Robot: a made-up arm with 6 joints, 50 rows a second.
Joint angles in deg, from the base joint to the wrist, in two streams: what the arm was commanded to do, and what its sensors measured. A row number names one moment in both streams.
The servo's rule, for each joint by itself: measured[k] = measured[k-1] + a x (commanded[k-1-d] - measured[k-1]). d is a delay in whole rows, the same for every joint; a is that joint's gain. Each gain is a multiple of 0.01, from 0.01 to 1. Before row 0 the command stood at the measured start. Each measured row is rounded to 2 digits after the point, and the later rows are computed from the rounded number. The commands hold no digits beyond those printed.
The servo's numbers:
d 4
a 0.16 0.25 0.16 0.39 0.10 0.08
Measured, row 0: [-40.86, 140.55, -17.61, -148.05, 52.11, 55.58]
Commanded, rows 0 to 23: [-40.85, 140.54, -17.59, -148.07, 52.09, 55.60]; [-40.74, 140.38, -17.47, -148.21, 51.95, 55.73]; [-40.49, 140.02, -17.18, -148.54, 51.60, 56.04]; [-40.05, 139.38, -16.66, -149.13, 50.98, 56.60]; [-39.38, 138.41, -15.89, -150.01, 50.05, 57.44]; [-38.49, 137.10, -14.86, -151.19, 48.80, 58.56]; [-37.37, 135.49, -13.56, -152.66, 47.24, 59.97]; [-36.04, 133.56, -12.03, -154.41, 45.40, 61.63]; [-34.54, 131.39, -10.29, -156.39, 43.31, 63.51]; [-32.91, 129.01, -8.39, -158.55, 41.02, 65.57]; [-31.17, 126.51, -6.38, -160.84, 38.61, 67.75]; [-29.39, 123.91, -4.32, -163.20, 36.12, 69.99]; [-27.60, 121.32, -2.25, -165.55, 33.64, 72.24]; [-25.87, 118.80, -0.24, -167.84, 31.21, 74.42]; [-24.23, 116.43, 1.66, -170.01, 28.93, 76.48]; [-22.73, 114.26, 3.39, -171.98, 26.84, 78.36]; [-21.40, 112.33, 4.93, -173.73, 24.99, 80.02]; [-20.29, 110.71, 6.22, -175.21, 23.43, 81.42]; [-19.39, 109.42, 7.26, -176.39, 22.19, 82.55]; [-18.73, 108.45, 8.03, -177.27, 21.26, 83.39]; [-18.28, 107.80, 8.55, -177.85, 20.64, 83.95]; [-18.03, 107.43, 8.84, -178.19, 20.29, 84.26]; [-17.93, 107.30, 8.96, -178.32, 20.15, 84.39]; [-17.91, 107.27, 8.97, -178.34, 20.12, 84.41]
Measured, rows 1 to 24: [-40.86, 140.55, -17.61, -148.05, 52.11, 55.58]; [-40.86, 140.55, -17.61, -148.05, 52.11, 55.58]; [-40.86, 140.55, -17.61, -148.05, 52.11, 55.58]; [-40.86, 140.55, -17.61, -148.05, 52.11, 55.58]; [-40.86, 140.55, -17.61, -148.06, 52.11, 55.58]; [-40.84, 140.51, -17.59, -148.12, 52.09, 55.59]; [-40.78, 140.39, -17.52, -148.28, 52.04, 55.63]; [-40.66, 140.14, -17.38, -148.61, 51.93, 55.71]; [-40.46, 139.71, -17.14, -149.16, 51.74, 55.85]; [-40.14, 139.06, -16.78, -149.95, 51.45, 56.07]; [-39.70, 138.17, -16.26, -151.01, 51.03, 56.38]; [-39.11, 137.02, -15.58, -152.34, 50.47, 56.80]; [-38.38, 135.61, -14.73, -153.92, 49.75, 57.34]; [-37.50, 133.96, -13.72, -155.73, 48.88, 58.00]; [-36.49, 132.10, -12.55, -157.72, 47.85, 58.78]; [-35.35, 130.05, -11.23, -159.86, 46.68, 59.68]; [-34.11, 127.87, -9.79, -162.08, 45.38, 60.68]; [-32.79, 125.60, -8.26, -164.33, 43.96, 61.78]; [-31.42, 123.31, -6.67, -166.55, 42.46, 62.96]; [-30.03, 121.05, -5.06, -168.67, 40.90, 64.19]; [-28.65, 118.87, -3.46, -170.64, 39.31, 65.46]; [-27.31, 116.83, -1.91, -172.42, 37.72, 66.74]; [-26.04, 114.98, -0.44, -173.97, 36.17, 68.00]; [-24.87, 113.35, 0.92, -175.26, 34.68, 69.23]
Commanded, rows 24 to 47: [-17.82, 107.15, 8.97, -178.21, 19.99, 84.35]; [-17.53, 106.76, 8.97, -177.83, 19.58, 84.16]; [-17.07, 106.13, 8.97, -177.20, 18.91, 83.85]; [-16.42, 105.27, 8.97, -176.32, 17.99, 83.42]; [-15.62, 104.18, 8.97, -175.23, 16.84, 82.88]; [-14.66, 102.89, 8.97, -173.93, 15.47, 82.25]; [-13.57, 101.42, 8.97, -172.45, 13.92, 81.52]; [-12.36, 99.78, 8.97, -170.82, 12.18, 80.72]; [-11.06, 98.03, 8.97, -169.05, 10.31, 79.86]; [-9.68, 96.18, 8.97, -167.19, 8.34, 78.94]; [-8.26, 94.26, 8.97, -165.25, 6.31, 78.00]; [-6.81, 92.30, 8.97, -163.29, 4.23, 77.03]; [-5.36, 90.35, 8.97, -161.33, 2.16, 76.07]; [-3.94, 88.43, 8.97, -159.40, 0.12, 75.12]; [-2.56, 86.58, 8.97, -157.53, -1.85, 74.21]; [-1.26, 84.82, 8.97, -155.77, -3.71, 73.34]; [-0.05, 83.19, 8.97, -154.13, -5.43, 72.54]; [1.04, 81.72, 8.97, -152.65, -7.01, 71.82]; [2.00, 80.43, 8.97, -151.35, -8.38, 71.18]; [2.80, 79.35, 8.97, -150.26, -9.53, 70.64]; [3.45, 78.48, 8.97, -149.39, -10.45, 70.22]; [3.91, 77.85, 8.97, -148.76, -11.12, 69.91]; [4.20, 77.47, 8.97, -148.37, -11.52, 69.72]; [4.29, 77.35, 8.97, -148.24, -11.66, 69.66]
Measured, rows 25 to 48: [-23.82, 111.96, 2.14, -176.27, 33.28, 70.41]; [-22.89, 110.83, 3.21, -177.02, 31.98, 71.52]; [-22.10, 109.95, 4.13, -177.53, 30.80, 72.55]; [-21.43, 109.28, 4.90, -177.85, 29.73, 73.50]; [-20.85, 108.75, 5.55, -177.99, 28.76, 74.37]; [-20.32, 108.25, 6.10, -177.93, 27.84, 75.15]; [-19.80, 107.72, 6.56, -177.65, 26.95, 75.85]; [-19.26, 107.11, 6.95, -177.13, 26.05, 76.46]; [-18.68, 106.38, 7.27, -176.39, 25.13, 76.97]; [-18.04, 105.51, 7.54, -175.43, 24.16, 77.39]; [-17.32, 104.49, 7.77, -174.27, 23.14, 77.72]; [-16.53, 103.31, 7.96, -172.92, 22.04, 77.96]; [-15.65, 101.99, 8.12, -171.41, 20.87, 78.11]; [-14.69, 100.54, 8.26, -169.76, 19.62, 78.18]; [-13.66, 98.97, 8.37, -168.00, 18.29, 78.17]; [-12.56, 97.30, 8.47, -166.16, 16.88, 78.08]; [-11.41, 95.56, 8.55, -164.28, 15.41, 77.92]; [-10.21, 93.78, 8.62, -162.38, 13.88, 77.70]; [-8.99, 91.98, 8.68, -160.49, 12.31, 77.42]; [-7.75, 90.19, 8.73, -158.65, 10.71, 77.09]; [-6.52, 88.44, 8.77, -156.89, 9.10, 76.73]; [-5.31, 86.76, 8.80, -155.24, 7.49, 76.34]; [-4.14, 85.18, 8.83, -153.72, 5.90, 75.93]; [-3.03, 83.72, 8.85, -152.37, 4.36, 75.51]
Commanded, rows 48 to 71: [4.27, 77.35, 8.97, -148.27, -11.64, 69.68]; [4.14, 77.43, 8.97, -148.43, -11.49, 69.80]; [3.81, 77.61, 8.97, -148.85, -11.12, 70.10]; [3.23, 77.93, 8.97, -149.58, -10.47, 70.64]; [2.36, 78.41, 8.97, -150.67, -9.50, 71.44]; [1.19, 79.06, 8.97, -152.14, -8.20, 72.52]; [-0.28, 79.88, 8.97, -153.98, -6.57, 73.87]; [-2.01, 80.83, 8.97, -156.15, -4.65, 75.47]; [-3.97, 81.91, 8.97, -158.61, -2.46, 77.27]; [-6.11, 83.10, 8.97, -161.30, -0.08, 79.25]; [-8.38, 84.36, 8.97, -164.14, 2.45, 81.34]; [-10.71, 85.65, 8.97, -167.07, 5.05, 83.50]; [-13.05, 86.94, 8.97, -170.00, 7.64, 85.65]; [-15.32, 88.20, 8.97, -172.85, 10.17, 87.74]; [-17.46, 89.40, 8.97, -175.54, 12.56, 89.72]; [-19.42, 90.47, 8.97, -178.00, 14.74, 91.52]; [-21.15, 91.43, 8.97, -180.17, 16.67, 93.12]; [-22.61, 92.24, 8.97, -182.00, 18.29, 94.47]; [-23.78, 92.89, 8.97, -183.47, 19.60, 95.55]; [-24.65, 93.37, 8.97, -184.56, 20.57, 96.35]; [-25.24, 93.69, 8.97, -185.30, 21.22, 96.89]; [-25.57, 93.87, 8.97, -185.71, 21.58, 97.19]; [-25.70, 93.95, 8.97, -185.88, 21.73, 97.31]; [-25.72, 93.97, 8.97, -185.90, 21.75, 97.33]
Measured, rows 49 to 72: [-1.99, 82.41, 8.87, -151.21, 2.88, 75.09]; [-1.05, 81.27, 8.89, -150.25, 1.48, 74.68]; [-0.21, 80.32, 8.90, -149.52, 0.18, 74.28]; [0.51, 79.58, 8.91, -149.02, -1.00, 73.91]; [1.11, 79.02, 8.92, -148.73, -2.06, 73.57]; [1.59, 78.62, 8.93, -148.61, -3.00, 73.27]; [1.95, 78.37, 8.94, -148.70, -3.81, 73.02]; [2.15, 78.26, 8.94, -149.04, -4.48, 72.83]; [2.18, 78.30, 8.94, -149.68, -4.98, 72.72]; [2.02, 78.49, 8.94, -150.64, -5.30, 72.70]; [1.65, 78.84, 8.94, -151.94, -5.43, 72.79]; [1.06, 79.34, 8.94, -153.58, -5.35, 73.00]; [0.26, 79.98, 8.94, -155.54, -5.06, 73.34]; [-0.76, 80.76, 8.94, -157.79, -4.56, 73.81]; [-1.98, 81.66, 8.94, -160.27, -3.86, 74.41]; [-3.38, 82.66, 8.94, -162.92, -2.97, 75.14]; [-4.93, 83.73, 8.94, -165.68, -1.91, 75.98]; [-6.59, 84.85, 8.94, -168.48, -0.70, 76.92]; [-8.33, 85.99, 8.94, -171.23, 0.63, 77.94]; [-10.10, 87.11, 8.94, -173.87, 2.04, 79.03]; [-11.87, 88.19, 8.94, -176.33, 3.50, 80.16]; [-13.59, 89.20, 8.94, -178.54, 4.98, 81.30]; [-15.22, 90.12, 8.94, -180.46, 6.44, 82.44]; [-16.73, 90.93, 8.94, -182.06, 7.85, 83.55]
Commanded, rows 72 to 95: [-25.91, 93.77, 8.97, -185.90, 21.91, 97.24]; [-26.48, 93.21, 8.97, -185.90, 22.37, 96.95]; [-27.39, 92.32, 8.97, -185.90, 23.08, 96.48]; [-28.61, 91.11, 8.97, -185.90, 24.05, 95.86]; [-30.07, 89.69, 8.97, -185.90, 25.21, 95.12]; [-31.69, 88.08, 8.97, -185.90, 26.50, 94.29]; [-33.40, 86.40, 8.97, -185.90, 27.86, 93.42]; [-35.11, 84.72, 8.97, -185.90, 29.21, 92.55]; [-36.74, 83.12, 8.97, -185.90, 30.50, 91.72]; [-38.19, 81.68, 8.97, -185.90, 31.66, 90.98]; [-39.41, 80.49, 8.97, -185.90, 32.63, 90.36]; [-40.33, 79.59, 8.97, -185.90, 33.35, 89.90]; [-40.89, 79.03, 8.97, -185.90, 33.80, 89.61]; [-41.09, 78.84, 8.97, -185.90, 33.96, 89.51]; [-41.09, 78.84, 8.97, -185.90, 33.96, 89.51]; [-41.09, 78.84, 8.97, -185.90, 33.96, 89.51]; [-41.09, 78.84, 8.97, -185.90, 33.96, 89.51]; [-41.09, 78.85, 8.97, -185.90, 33.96, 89.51]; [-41.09, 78.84, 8.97, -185.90, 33.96, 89.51]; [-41.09, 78.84, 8.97, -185.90, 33.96, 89.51]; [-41.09, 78.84, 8.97, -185.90, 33.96, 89.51]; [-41.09, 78.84, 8.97, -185.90, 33.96, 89.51]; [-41.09, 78.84, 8.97, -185.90, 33.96, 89.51]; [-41.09, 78.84, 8.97, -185.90, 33.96, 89.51]
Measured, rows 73 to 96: [-18.09, 91.62, 8.94, -183.32, 9.19, 84.62]; [-19.29, 92.18, 8.94, -184.25, 10.43, 85.63]; [-20.32, 92.62, 8.94, -184.89, 11.56, 86.56]; [-21.18, 92.96, 8.94, -185.28, 12.58, 87.42]; [-21.94, 93.16, 8.94, -185.52, 13.51, 88.21]; [-22.67, 93.17, 8.94, -185.67, 14.40, 88.91]; [-23.43, 92.96, 8.94, -185.76, 15.27, 89.52]; [-24.26, 92.50, 8.94, -185.81, 16.15, 90.03]; [-25.19, 91.80, 8.94, -185.85, 17.06, 90.44]; [-26.23, 90.87, 8.94, -185.87, 18.00, 90.75]; [-27.38, 89.75, 8.94, -185.88, 18.99, 90.96]; [-28.62, 88.49, 8.94, -185.89, 20.01, 91.09]; [-29.92, 87.15, 8.94, -185.89, 21.06, 91.14]; [-31.24, 85.78, 8.94, -185.89, 22.12, 91.13]; [-32.55, 84.46, 8.94, -185.89, 23.17, 91.07]; [-33.79, 83.24, 8.94, -185.89, 24.19, 90.98]; [-34.93, 82.19, 8.94, -185.89, 25.15, 90.87]; [-35.92, 81.35, 8.94, -185.89, 26.03, 90.76]; [-36.75, 80.72, 8.94, -185.89, 26.82, 90.66]; [-37.44, 80.25, 8.94, -185.89, 27.53, 90.57]; [-38.02, 79.90, 8.94, -185.89, 28.17, 90.49]; [-38.51, 79.64, 8.94, -185.89, 28.75, 90.41]; [-38.92, 79.44, 8.94, -185.89, 29.27, 90.34]; [-39.27, 79.29, 8.94, -185.89, 29.74, 90.27]
